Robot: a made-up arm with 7 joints. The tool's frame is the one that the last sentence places. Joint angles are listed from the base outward.
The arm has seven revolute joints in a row. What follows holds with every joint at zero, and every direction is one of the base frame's. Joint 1 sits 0.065 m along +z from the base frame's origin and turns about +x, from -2.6 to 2.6 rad. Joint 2 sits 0.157 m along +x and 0.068 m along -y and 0.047 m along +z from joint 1 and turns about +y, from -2.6 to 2.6 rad. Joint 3 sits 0.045 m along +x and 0.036 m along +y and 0.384 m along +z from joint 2 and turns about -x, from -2.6 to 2.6 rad. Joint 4 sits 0.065 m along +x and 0.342 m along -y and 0.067 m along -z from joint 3 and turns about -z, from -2.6 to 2.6 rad. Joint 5 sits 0.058 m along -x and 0.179 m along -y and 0.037 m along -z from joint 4 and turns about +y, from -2.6 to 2.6 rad. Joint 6 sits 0.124 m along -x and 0.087 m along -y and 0.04 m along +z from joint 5 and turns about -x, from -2.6 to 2.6 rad. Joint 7 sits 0.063 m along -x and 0.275 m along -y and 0.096 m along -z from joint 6 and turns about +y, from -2.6 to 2.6 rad. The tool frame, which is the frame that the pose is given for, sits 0.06 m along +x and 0.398 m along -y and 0.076 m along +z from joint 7; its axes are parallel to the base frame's.
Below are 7 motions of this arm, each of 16 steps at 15 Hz.
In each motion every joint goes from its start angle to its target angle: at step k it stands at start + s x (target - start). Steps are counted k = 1, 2, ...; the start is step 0. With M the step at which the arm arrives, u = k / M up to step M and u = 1 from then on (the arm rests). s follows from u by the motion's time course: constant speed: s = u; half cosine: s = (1 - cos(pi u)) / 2; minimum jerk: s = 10 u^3 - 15 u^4 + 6 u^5.
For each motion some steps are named. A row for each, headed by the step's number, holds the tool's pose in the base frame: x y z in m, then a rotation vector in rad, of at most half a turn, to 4 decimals.
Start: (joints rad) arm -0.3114 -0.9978 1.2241 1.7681 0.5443 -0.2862 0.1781
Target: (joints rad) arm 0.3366 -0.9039 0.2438 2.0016 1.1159 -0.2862 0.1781
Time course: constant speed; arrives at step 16
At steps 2, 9, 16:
2: -0.4047 -0.2430 -0.3250 0.7555 -1.5026 -1.2633
9: -0.3511 0.0657 -0.3288 1.5115 -0.7794 -1.3037
16: -0.3995 0.2994 -0.1215 2.2373 -0.0124 -1.1271

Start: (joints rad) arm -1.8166 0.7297 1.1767 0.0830 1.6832 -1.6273 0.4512
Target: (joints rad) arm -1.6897 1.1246 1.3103 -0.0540 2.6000 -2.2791 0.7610
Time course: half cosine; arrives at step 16
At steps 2, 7, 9, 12, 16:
2: 0.3055 1.0380 -0.0648 -0.8331 -0.8816 -2.1143
7: 0.4915 0.8207 -0.1938 -0.6782 -1.2625 -2.1817
9: 0.5683 0.6741 -0.2273 -0.6644 -1.4761 -2.1542
12: 0.6262 0.4684 -0.2283 -0.7276 -1.7392 -2.0531
16: 0.6345 0.3538 -0.2070 -0.8051 -1.8695 -1.9649

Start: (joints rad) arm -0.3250 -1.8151 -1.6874 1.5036 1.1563 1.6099 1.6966
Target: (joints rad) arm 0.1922 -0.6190 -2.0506 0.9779 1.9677 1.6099 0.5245
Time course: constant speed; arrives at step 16
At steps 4, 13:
4: 0.8002 0.0101 -0.0697 -1.2974 1.0563 1.1025
13: 0.6420 0.5868 -0.0767 -0.3739 0.2285 2.1425

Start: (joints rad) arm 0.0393 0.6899 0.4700 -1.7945 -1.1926 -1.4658 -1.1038
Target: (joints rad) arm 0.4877 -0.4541 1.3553 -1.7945 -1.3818 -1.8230 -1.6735
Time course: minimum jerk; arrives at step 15
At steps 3, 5, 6, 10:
3: 0.3132 -0.1427 -0.2216 2.4085 0.7455 -0.1771
5: 0.3404 -0.1991 -0.1660 2.3371 0.7199 -0.0961
6: 0.3494 -0.2425 -0.1265 2.2870 0.6748 -0.0505
10: 0.2576 -0.4432 0.0080 2.1122 0.2563 0.0014

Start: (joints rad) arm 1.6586 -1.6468 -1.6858 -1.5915 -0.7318 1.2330 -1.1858
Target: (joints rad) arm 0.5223 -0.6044 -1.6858 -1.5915 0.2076 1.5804 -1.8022
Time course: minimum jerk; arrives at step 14
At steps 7, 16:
7: 0.8261 -0.4780 -0.1805 0.2831 1.5721 1.2538
16: 0.6244 -0.5985 -0.1368 0.3079 2.2528 0.4861

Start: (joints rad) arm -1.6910 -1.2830 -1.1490 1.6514 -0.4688 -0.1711 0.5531
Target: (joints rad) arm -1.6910 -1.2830 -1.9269 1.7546 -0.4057 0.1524 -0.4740
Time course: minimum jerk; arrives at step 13
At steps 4, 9, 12, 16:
4: -0.2515 -0.6826 0.0014 -0.0643 -0.4063 -0.2973
9: -0.4900 -0.5688 0.1025 -0.3576 -0.4816 -0.3992
12: -0.5217 -0.5348 0.1543 -0.4443 -0.4927 -0.3724
16: -0.5223 -0.5340 0.1556 -0.4463 -0.4930 -0.3715

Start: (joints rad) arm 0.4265 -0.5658 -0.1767 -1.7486 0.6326 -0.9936 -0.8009
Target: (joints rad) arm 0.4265 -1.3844 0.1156 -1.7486 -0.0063 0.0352 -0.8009
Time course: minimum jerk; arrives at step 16
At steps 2, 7, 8, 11, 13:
2: 0.9352 -0.7894 0.1259 0.7984 -0.3707 1.2179
7: 0.7797 -0.8545 0.5662 0.4052 -0.9307 1.4199
8: 0.6714 -0.8739 0.6876 0.2583 -1.1015 1.4619
11: 0.2543 -0.9092 0.9142 -0.1998 -1.5503 1.5180
13: 0.0498 -0.9119 0.9462 -0.4090 -1.7222 1.5135

